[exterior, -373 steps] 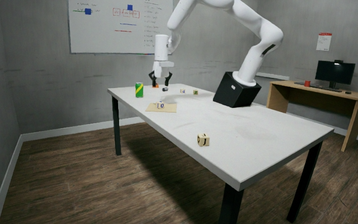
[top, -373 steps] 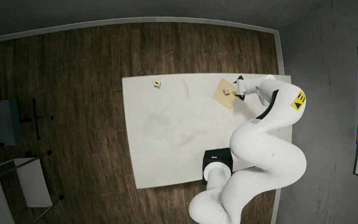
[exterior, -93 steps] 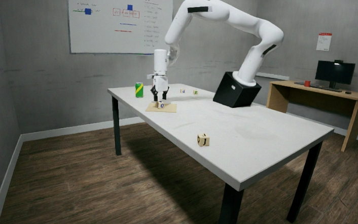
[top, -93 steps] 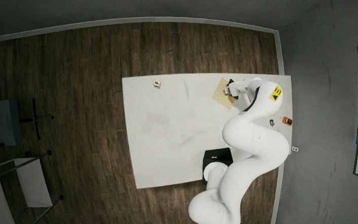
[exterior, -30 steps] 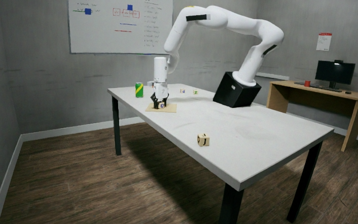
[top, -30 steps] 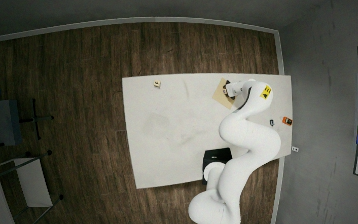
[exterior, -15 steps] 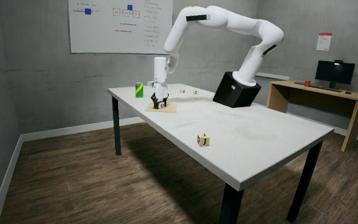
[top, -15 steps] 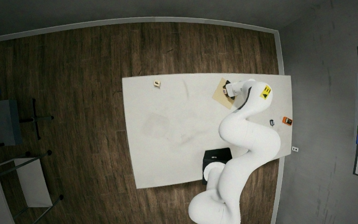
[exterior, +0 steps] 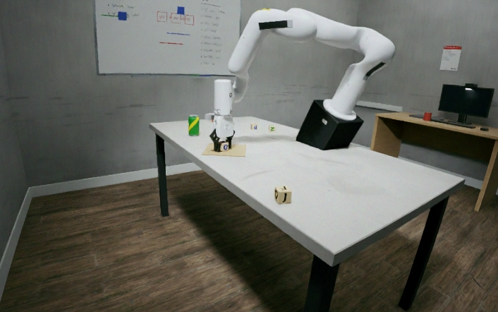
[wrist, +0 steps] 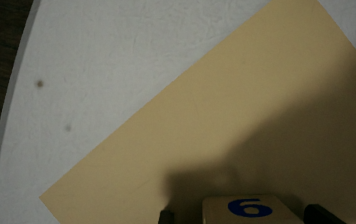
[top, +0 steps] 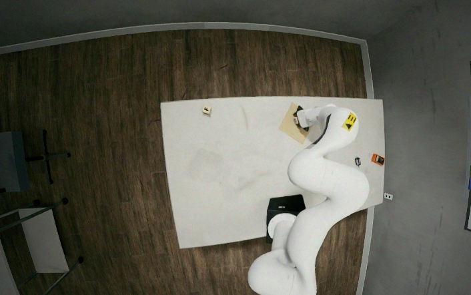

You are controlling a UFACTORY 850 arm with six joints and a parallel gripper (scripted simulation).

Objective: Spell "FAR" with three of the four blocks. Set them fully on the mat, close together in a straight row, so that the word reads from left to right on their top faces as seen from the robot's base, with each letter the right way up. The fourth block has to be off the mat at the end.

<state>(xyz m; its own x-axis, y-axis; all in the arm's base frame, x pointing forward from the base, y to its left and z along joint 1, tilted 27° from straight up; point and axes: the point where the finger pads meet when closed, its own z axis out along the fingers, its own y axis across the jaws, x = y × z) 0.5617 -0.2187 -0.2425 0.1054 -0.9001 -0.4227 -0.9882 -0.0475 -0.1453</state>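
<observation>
My hand is 20 mm past the tan mat, 20 mm above it and 10 mm to the left of it. The rest, counted from my hand: yellow can: 370 mm to the right, 70 mm behind, 40 mm above; dark object: 460 mm to the right, 430 mm behind, 10 mm below; small orange object: 700 mm to the right, 480 mm behind, 10 mm below.
</observation>
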